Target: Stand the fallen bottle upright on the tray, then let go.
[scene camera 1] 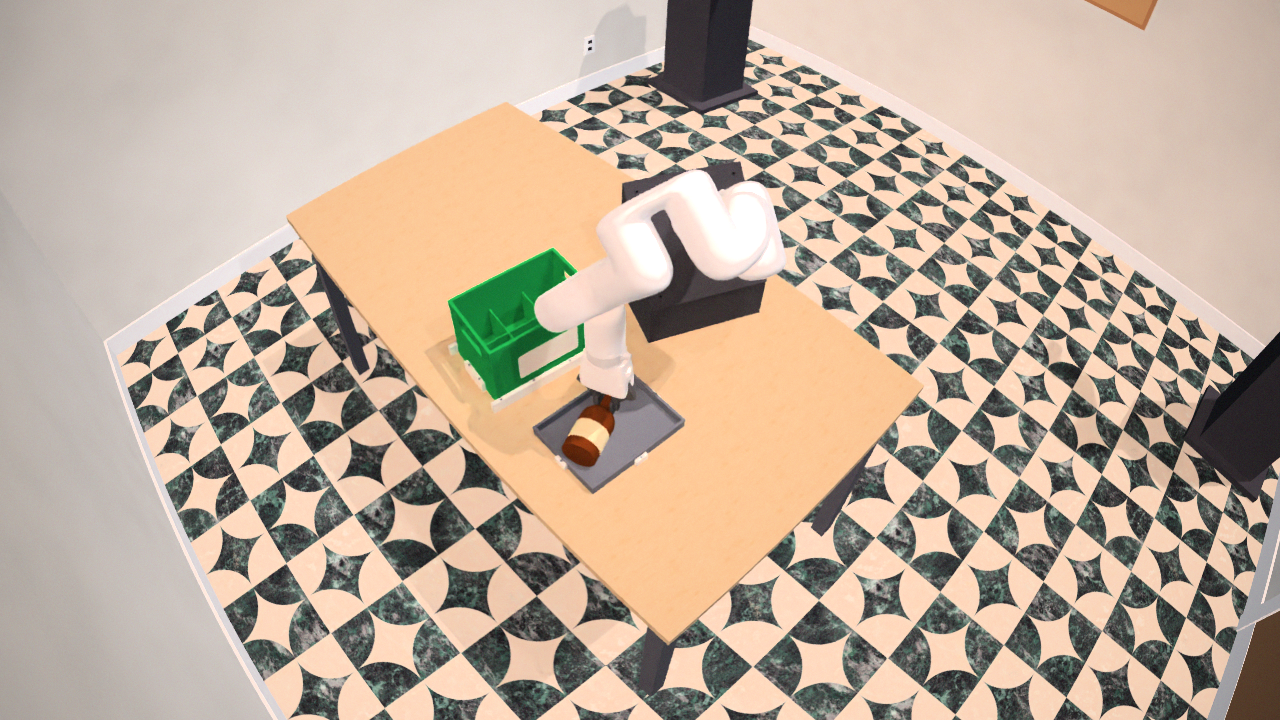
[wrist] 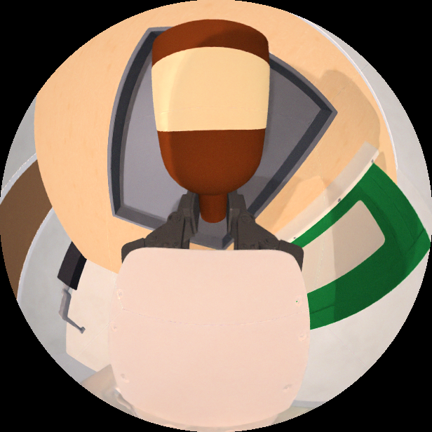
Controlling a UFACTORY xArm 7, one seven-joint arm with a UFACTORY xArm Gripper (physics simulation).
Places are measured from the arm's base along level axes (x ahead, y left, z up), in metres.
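Pixels of known places: gripper, fingertip midpoint: (scene camera 1: 606, 407).
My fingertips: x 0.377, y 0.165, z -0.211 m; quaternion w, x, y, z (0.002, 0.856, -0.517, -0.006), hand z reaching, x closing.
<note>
Behind a point stands the place of what it marks.
The brown bottle (scene camera 1: 588, 433) {x 0.463, y 0.218, z -0.167 m} (wrist: 212, 160) with a cream label lies on its side over the grey tray (scene camera 1: 646, 433) {x 0.341, y 0.252, z -0.239 m} (wrist: 135, 165). Its base points toward the near table edge in the scene view and its neck toward the arm. My gripper (scene camera 1: 612, 402) {x 0.377, y 0.165, z -0.211 m} (wrist: 212, 193) is shut on the bottle's neck, with one dark finger on each side of it. The neck's end shows between the fingers in the wrist view. The bottle's underside is hidden, so I cannot tell whether all of it rests on the tray.
A green divided crate (scene camera 1: 503, 374) {x 0.523, y 0.005, z -0.150 m} (wrist: 352, 292) stands beside the tray, close to the arm. The arm's dark base block (scene camera 1: 707, 310) {x 0.044, y 0.106, z -0.186 m} stands at the far side of the wooden table (scene camera 1: 760, 447) {x 0.174, y 0.426, z -0.245 m}. The tray has a low raised rim.
</note>
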